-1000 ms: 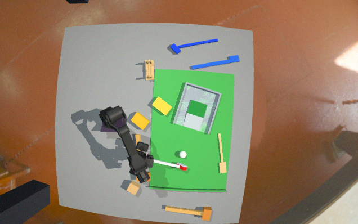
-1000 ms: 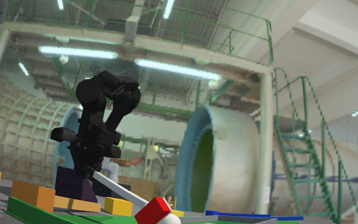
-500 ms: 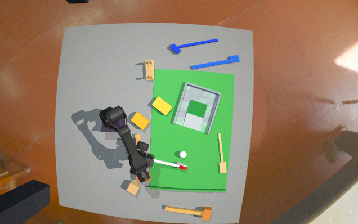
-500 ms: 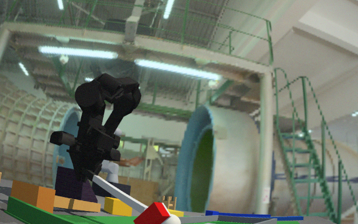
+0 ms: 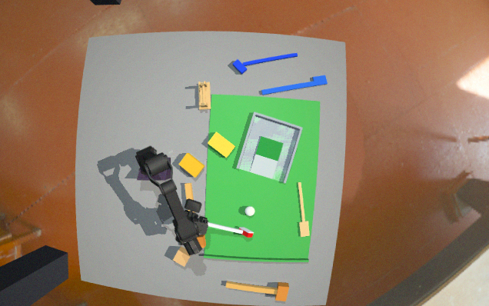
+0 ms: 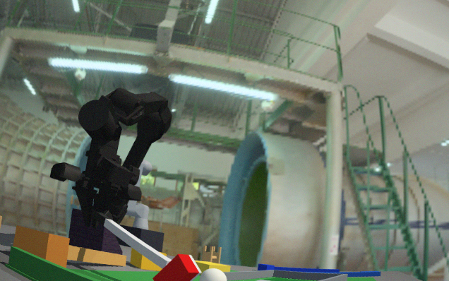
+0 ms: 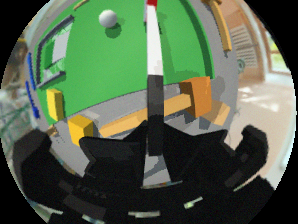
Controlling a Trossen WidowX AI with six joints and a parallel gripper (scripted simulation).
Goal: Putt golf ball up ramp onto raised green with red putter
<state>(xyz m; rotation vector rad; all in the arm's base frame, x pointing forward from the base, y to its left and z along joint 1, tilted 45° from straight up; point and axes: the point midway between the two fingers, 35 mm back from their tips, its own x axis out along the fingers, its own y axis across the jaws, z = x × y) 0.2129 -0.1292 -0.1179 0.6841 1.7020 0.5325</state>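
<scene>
The red putter lies 13 cm ahead of my gripper tip, 2 cm to the right of it and 1 cm below it. The rest, counted from my gripper tip: white golf ball 24 cm ahead, 6 cm to the left, 5 cm below; tan block 3 cm behind, 21 cm to the right, 5 cm below; green mat 27 cm ahead, 19 cm to the left, 8 cm below.
</scene>
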